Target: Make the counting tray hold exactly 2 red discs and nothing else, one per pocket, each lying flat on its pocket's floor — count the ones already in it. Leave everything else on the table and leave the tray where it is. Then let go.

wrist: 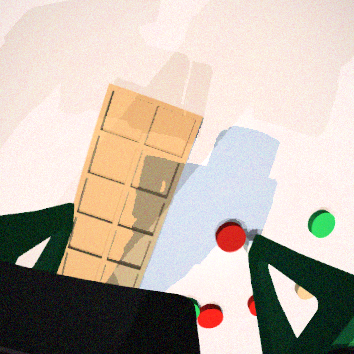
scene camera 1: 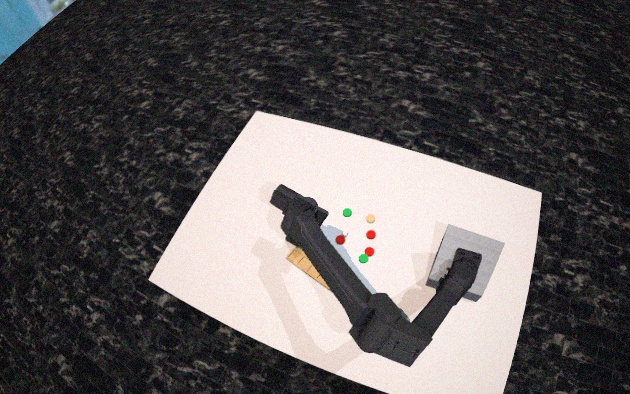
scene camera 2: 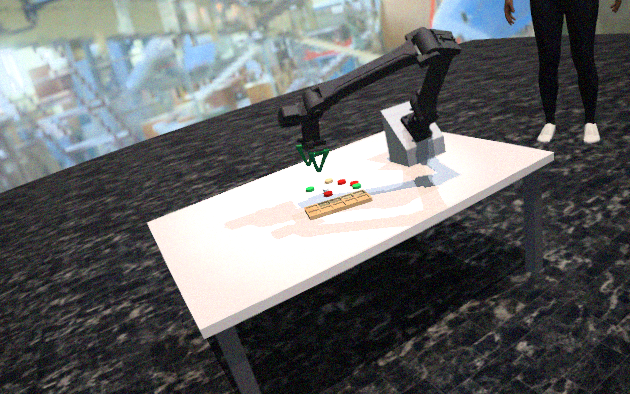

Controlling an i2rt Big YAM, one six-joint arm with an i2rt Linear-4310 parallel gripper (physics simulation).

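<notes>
The wooden counting tray [scene camera 1: 307, 267] [scene camera 2: 309, 215] [wrist: 107, 157] has two rows of square pockets; those in view are empty, and its near end is hidden in the wrist view. One red disc [scene camera 1: 340, 240] [scene camera 2: 328, 193] [wrist: 231, 237] lies beside the tray, in the arm's shadow. A second red disc [scene camera 1: 371, 234] [scene camera 2: 342, 182] [wrist: 253, 305] lies farther off. A third red disc [scene camera 1: 369, 251] [scene camera 2: 354, 183] [wrist: 210, 316] lies against or very near a green disc [scene camera 1: 363, 258] [scene camera 2: 356, 186] [wrist: 196, 309]. My gripper [scene camera 2: 314, 168] [wrist: 165, 230] is open and empty, high above the table near the tray.
Another green disc [scene camera 1: 347, 212] [scene camera 2: 310, 189] [wrist: 321, 224] and a tan disc [scene camera 1: 370, 218] [scene camera 2: 328, 181] [wrist: 303, 291] lie on the table beyond the nearest red disc. The grey arm base [scene camera 1: 492, 252] [scene camera 2: 396, 137] stands on the table. The arm hides part of the tray in scene camera 1.
</notes>
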